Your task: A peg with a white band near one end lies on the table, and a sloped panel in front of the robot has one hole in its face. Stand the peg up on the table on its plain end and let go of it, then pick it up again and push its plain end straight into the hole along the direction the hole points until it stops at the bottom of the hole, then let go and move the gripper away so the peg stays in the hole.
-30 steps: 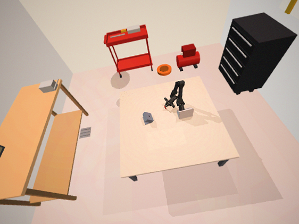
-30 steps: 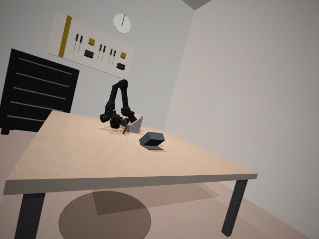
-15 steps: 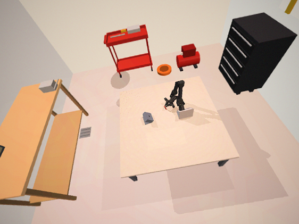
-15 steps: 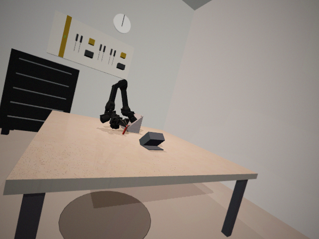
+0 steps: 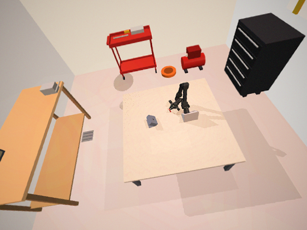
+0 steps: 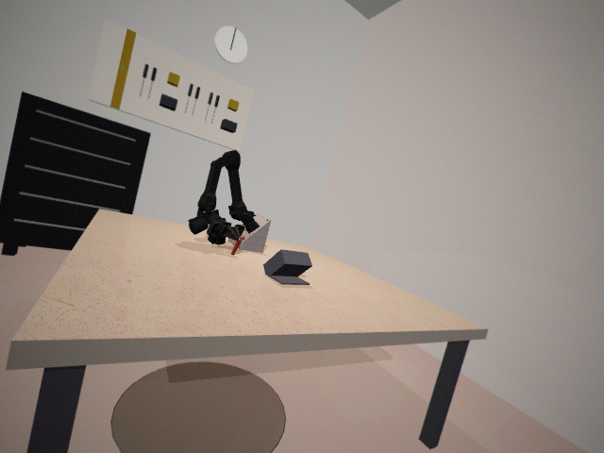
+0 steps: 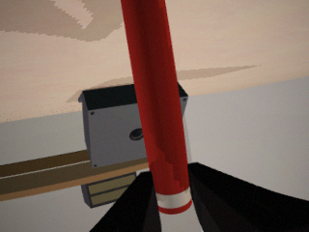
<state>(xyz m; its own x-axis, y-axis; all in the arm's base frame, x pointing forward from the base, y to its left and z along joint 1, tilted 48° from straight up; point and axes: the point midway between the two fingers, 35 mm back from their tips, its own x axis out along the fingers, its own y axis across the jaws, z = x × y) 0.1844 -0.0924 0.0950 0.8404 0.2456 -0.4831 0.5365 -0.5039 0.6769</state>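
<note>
The red peg is 10 mm below my gripper tip. The rest, counted from my gripper tip: sloped panel (240 mm ahead, 130 mm to the left, 20 mm below).
</note>
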